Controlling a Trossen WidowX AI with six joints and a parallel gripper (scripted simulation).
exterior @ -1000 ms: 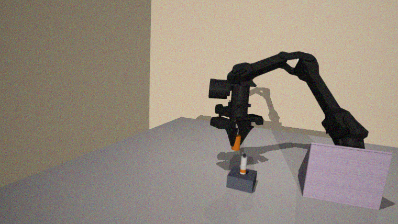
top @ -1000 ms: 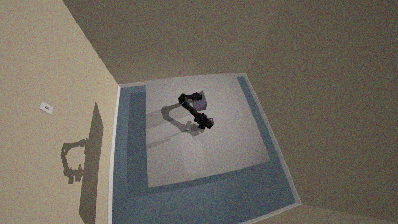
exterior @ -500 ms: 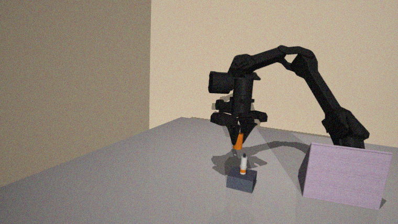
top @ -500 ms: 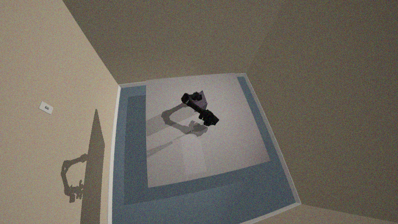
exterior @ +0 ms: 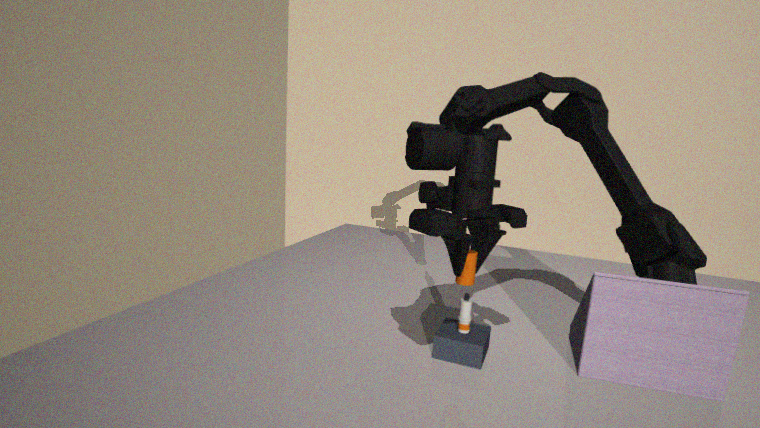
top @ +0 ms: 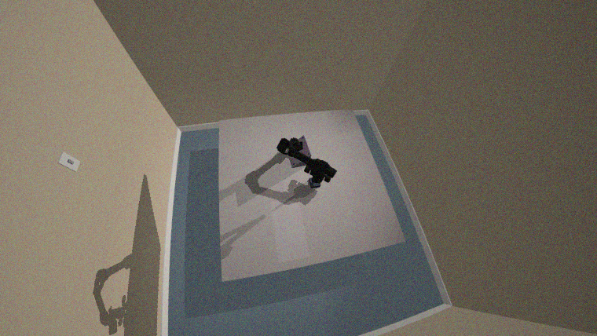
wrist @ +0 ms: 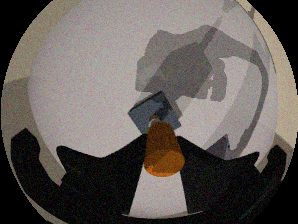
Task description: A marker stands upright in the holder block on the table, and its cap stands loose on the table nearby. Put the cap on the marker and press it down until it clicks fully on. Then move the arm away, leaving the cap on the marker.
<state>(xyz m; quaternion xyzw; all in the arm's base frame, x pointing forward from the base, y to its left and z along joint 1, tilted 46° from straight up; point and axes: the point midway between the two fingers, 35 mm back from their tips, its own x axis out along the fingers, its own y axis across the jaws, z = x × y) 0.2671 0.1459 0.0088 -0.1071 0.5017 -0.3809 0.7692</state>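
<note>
My gripper tip is now 10 cm above the dark grey holder block, 1 cm to the right of it and 1 cm past it. From my gripper tip the other things lie so: orange cap (1 cm above).
</note>
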